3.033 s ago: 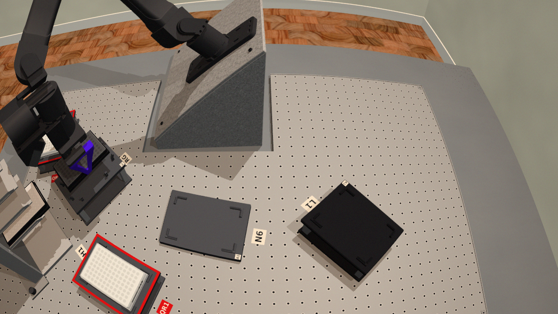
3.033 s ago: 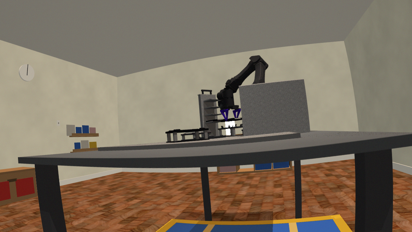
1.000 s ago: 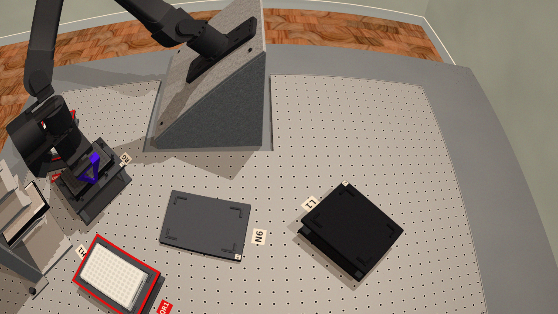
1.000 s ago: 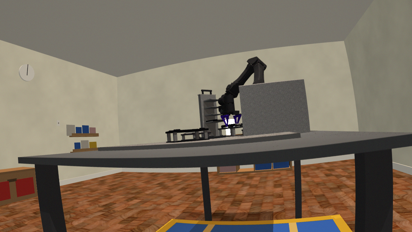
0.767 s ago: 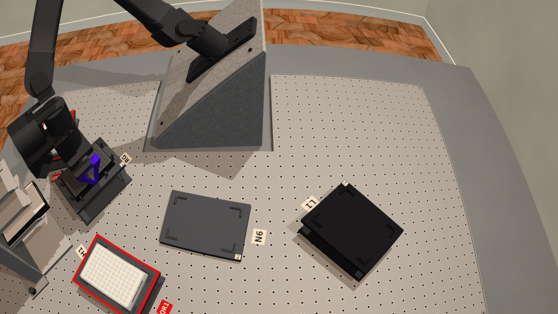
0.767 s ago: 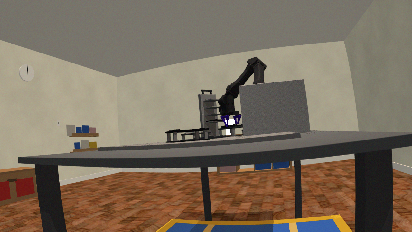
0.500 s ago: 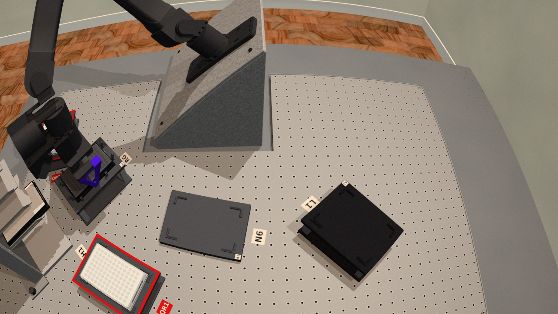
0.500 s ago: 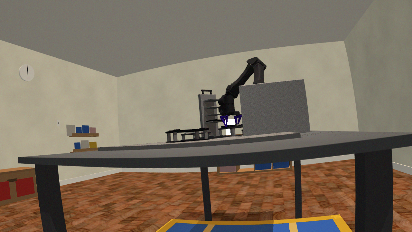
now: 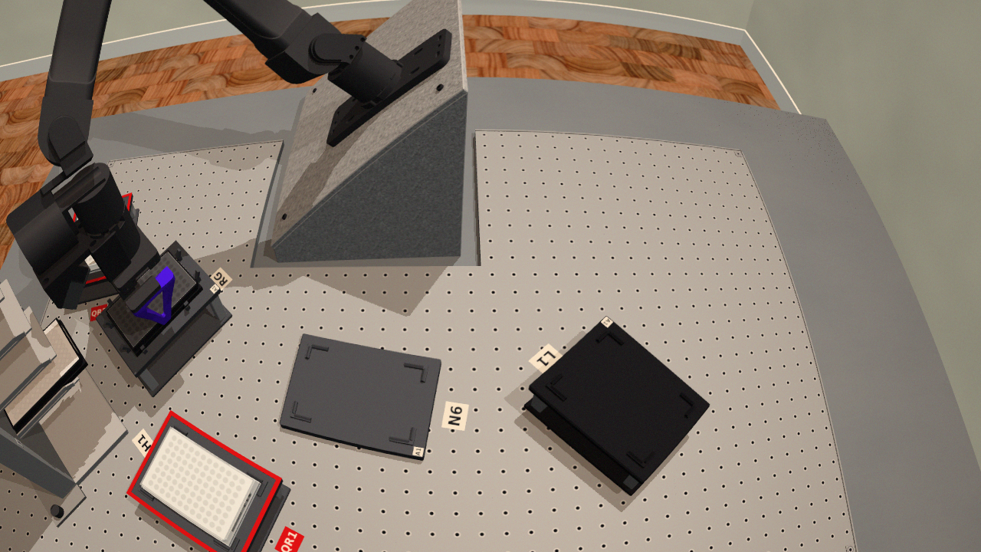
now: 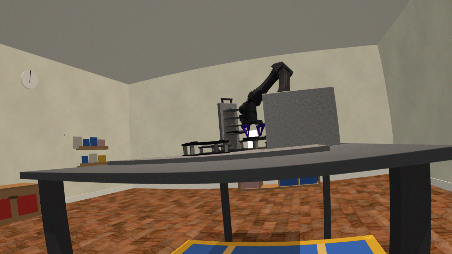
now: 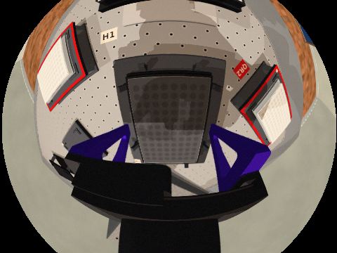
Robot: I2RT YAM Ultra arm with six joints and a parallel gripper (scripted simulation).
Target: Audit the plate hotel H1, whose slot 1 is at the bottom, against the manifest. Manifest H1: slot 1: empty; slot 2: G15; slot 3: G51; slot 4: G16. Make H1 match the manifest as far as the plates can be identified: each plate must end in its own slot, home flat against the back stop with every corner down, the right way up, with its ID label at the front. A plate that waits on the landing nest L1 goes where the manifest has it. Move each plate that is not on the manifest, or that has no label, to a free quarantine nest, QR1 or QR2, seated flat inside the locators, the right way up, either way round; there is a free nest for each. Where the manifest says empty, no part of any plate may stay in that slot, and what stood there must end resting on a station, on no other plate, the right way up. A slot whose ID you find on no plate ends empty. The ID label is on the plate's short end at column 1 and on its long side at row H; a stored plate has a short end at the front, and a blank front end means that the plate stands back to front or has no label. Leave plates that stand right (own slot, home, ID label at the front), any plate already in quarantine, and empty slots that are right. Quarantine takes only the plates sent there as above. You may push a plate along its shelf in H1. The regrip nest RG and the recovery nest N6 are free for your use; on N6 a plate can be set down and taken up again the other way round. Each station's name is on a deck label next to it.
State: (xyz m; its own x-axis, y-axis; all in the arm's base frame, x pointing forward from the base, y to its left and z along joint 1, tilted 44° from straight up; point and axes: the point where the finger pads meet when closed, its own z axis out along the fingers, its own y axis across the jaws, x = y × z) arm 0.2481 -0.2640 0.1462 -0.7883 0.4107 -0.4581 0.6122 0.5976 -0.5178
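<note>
Right now my hand is 3 cm above the regrip nest RG. Round my hand: plate hotel H1: 21 cm ahead, 16 cm to the right, 8 cm above; then quarantine nest QR2: 12 cm behind, 17 cm to the right, 5 cm below; then quarantine nest QR1: 21 cm ahead, 11 cm to the left, 5 cm below.
</note>
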